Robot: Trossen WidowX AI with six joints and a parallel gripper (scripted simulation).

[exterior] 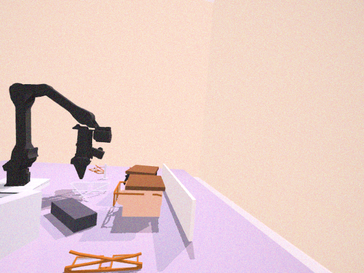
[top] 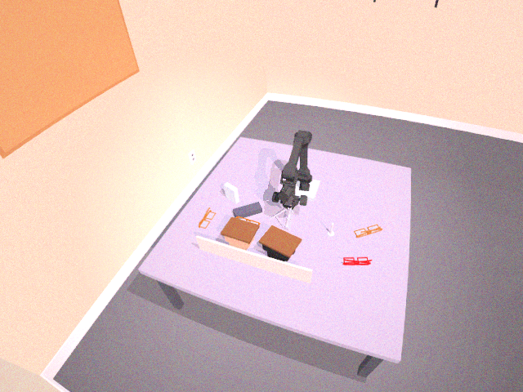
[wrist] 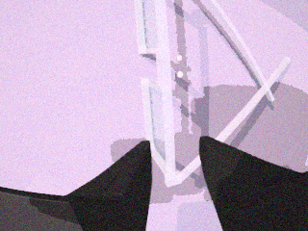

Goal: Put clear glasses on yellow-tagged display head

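My gripper tip is 240 mm to the right of the white stand, 90 mm short of it and 40 mm above it. Also, from my gripper tip: dark head (230 mm ahead); tan head (220 mm to the right, 200 mm ahead); white box (360 mm to the right, 80 mm behind).
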